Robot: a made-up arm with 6 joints.
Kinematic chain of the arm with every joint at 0, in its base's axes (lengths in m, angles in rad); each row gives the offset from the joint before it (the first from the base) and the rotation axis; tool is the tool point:
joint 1: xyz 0 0 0.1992 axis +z
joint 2: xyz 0 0.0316 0 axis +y
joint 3: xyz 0 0 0.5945 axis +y
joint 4: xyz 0 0 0.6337 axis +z
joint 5: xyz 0 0 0 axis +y
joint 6: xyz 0 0 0.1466 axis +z
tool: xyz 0 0 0
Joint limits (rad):
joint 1: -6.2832..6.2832
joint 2: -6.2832..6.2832
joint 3: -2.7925..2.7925
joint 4: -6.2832..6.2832
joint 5: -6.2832..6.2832
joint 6: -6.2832..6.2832
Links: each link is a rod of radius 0.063 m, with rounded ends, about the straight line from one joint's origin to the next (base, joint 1, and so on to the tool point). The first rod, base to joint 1, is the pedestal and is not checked.
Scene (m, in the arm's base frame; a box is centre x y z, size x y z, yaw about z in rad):
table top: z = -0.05
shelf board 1: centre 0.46 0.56 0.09 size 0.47 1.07 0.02 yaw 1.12
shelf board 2: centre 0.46 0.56 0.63 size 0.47 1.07 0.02 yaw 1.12
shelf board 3: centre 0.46 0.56 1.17 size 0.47 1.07 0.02 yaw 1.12
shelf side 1: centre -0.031 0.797 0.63 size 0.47 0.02 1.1 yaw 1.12
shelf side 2: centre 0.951 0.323 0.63 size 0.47 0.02 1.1 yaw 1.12
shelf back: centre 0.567 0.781 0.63 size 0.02 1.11 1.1 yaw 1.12
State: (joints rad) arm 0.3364 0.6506 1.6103 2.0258 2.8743 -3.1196
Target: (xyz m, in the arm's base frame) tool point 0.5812 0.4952 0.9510
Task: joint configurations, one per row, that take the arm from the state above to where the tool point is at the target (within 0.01 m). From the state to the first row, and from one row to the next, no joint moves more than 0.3 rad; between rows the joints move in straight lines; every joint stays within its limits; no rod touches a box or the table.
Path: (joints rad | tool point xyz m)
1: 0.1744 0.5366 1.8158 2.0219 2.9517 -3.1196 | 0.6402 0.1702 0.3737
2: 0.0123 0.4227 2.0214 2.0179 3.0291 -3.1196 | 0.5622 0.0534 0.3719
3: 0.0205 0.1403 1.7287 2.0780 2.9001 -3.1196 | 0.5564 0.0737 0.6598
4: 0.0286 -0.1421 1.4360 2.1382 2.7712 -3.1196 | 0.3838 0.0874 0.9510
5: 0.2021 0.0609 1.2194 2.1434 2.6288 -3.1196 | 0.4809 0.1925 0.9749
6: 0.3755 0.2639 1.0027 2.1486 2.4864 -3.1196 | 0.5509 0.3316 0.9747
7: 0.5489 0.4668 0.7861 2.1538 2.3441 -3.1196 | 0.5812 0.4952 0.9510

